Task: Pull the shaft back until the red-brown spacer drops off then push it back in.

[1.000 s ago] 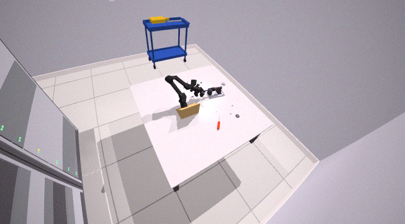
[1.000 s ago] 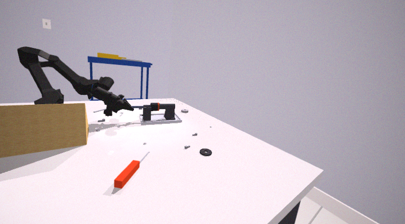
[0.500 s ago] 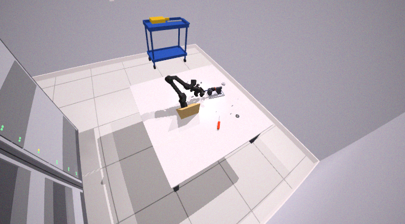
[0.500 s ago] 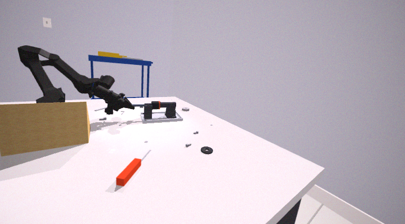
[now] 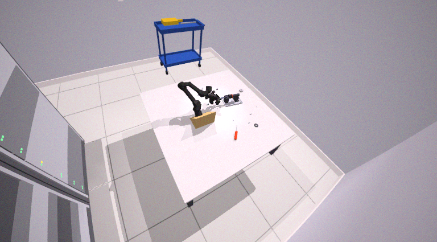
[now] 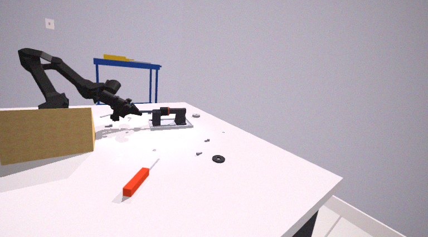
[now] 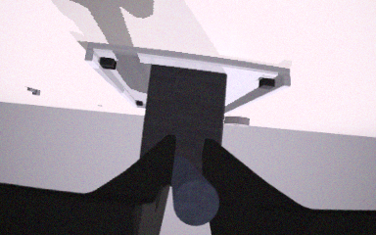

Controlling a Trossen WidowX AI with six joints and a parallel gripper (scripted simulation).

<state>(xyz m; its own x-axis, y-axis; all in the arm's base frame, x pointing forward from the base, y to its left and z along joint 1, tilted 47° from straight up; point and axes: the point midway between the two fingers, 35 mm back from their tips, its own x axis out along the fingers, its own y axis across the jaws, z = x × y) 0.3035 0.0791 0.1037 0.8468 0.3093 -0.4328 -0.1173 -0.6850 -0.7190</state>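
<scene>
The round shaft lies 6 cm ahead of my gripper tip, 2 cm above it and 1 cm to the right of it. From my gripper tip the other things lie so: grey ring: 37 cm ahead, 9 cm to the left, 6 cm below; then red-brown spacer: 14 cm ahead, 2 cm to the right, 2 cm above.
</scene>
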